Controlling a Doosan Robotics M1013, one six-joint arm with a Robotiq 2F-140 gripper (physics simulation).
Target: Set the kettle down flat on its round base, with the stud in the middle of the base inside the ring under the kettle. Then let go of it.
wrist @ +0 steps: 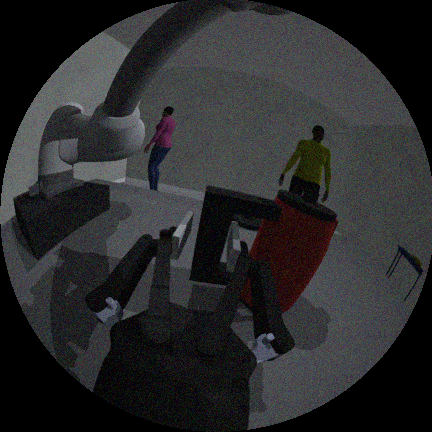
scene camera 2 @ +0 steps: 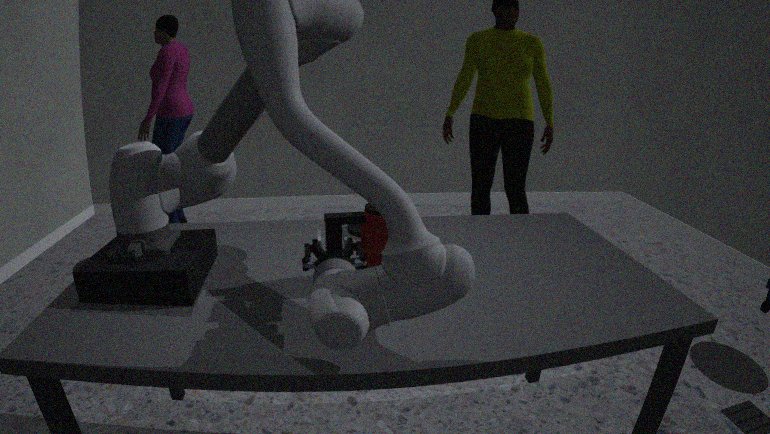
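Note:
The red kettle (scene camera 2: 373,239) (wrist: 295,250) with its black lid and handle is beside my gripper. It looks roughly upright in the scene view and leans across the wrist view. My gripper (scene camera 2: 331,256) (wrist: 210,225) stands part open around the upright bar of the handle (wrist: 211,240). A narrow gap shows between the left finger pad and the bar; the right pad is close to it. A dark disc, which looks like the round base (wrist: 247,223), shows behind the gap between handle and body. The kettle's underside, the ring and the stud are hidden, and I cannot tell what the kettle rests on.
The grey table (scene camera 2: 528,280) carries the arm's black mounting block (scene camera 2: 134,285) (wrist: 65,215) at the left. The arm's forearm and wrist pass close in front of the kettle in the scene view. Two people stand behind the table, one in pink (scene camera 2: 172,80) and one in yellow (scene camera 2: 501,75).

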